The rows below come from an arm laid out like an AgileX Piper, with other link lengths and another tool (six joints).
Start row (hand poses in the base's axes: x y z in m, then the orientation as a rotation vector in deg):
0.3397 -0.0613 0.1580 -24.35 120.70 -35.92
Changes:
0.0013 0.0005 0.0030 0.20 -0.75 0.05
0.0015 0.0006 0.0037 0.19 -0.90 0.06
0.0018 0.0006 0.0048 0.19 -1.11 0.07
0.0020 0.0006 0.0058 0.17 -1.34 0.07
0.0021 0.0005 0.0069 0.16 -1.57 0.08
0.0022 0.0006 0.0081 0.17 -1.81 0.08
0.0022 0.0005 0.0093 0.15 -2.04 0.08
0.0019 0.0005 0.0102 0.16 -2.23 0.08
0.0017 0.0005 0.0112 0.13 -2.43 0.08
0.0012 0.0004 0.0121 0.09 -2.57 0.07
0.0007 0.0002 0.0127 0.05 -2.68 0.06
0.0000 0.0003 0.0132 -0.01 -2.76 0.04
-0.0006 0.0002 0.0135 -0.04 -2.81 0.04
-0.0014 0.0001 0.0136 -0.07 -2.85 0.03
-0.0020 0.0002 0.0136 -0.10 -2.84 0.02
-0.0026 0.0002 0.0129 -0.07 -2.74 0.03
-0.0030 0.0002 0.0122 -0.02 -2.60 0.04
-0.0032 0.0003 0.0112 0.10 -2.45 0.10
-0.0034 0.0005 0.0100 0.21 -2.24 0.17
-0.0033 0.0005 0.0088 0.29 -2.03 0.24
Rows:
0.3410 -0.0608 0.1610 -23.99 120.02 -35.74
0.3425 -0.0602 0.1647 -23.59 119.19 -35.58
0.3443 -0.0596 0.1695 -23.12 118.16 -35.43
0.3463 -0.0590 0.1753 -22.58 116.90 -35.32
0.3484 -0.0585 0.1822 -21.97 115.42 -35.23
0.3506 -0.0579 0.1903 -21.27 113.71 -35.15
0.3528 -0.0574 0.1996 -20.50 111.78 -35.10
0.3547 -0.0569 0.2098 -19.66 109.67 -35.04
0.3564 -0.0564 0.2210 -18.77 107.36 -35.02
0.3576 -0.0560 0.2331 -17.85 104.90 -35.04
0.3583 -0.0558 0.2458 -16.92 102.33 -35.09
0.3583 -0.0555 0.2590 -15.99 99.67 -35.20
0.3577 -0.0553 0.2725 -15.07 96.95 -35.32
0.3563 -0.0552 0.2861 -14.16 94.19 -35.46
0.3543 -0.0550 0.2997 -13.27 91.43 -35.62
0.3517 -0.0548 0.3126 -12.41 88.77 -35.72
0.3487 -0.0546 0.3248 -11.57 86.26 -35.76
0.3455 -0.0543 0.3360 -10.74 83.91 -35.64
0.3421 -0.0538 0.3460 -9.95 81.78 -35.38
0.3388 -0.0533 0.3548 -9.22 79.87 -34.99

